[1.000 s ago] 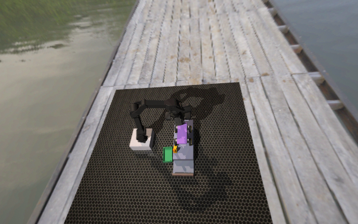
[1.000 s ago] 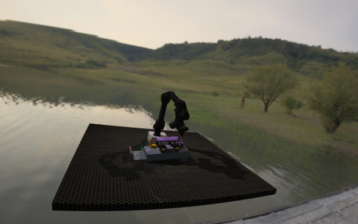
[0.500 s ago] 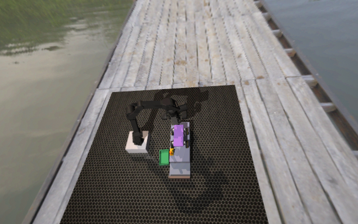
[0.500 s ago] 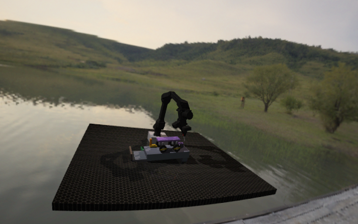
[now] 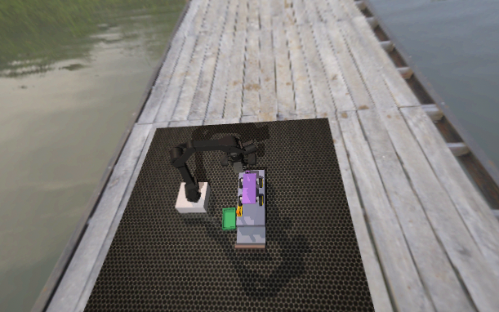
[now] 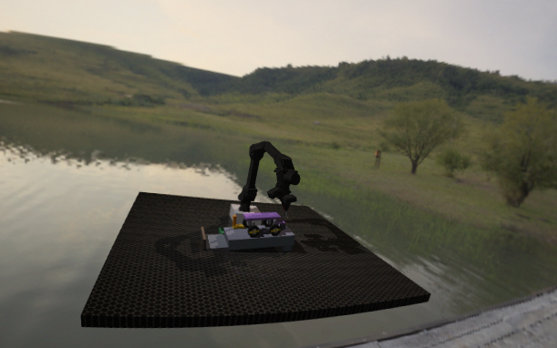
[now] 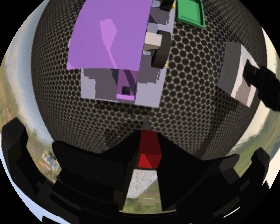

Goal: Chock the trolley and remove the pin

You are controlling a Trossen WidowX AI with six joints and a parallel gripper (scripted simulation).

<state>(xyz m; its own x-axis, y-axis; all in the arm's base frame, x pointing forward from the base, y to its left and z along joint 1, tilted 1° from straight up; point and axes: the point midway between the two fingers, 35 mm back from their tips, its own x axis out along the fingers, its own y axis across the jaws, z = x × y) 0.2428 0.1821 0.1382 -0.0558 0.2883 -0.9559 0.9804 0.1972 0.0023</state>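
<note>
Right now my gripper tip is 230 mm to the left of the yellow chock, 90 mm above it and 40 mm short of it. The rest, counted from my gripper tip: red-headed stop pin right at my gripper tip; then purple trolley 120 mm to the right, 80 mm ahead, 60 mm below; then grey ramp 130 mm to the right, 130 mm below, 80 mm ahead.
</note>
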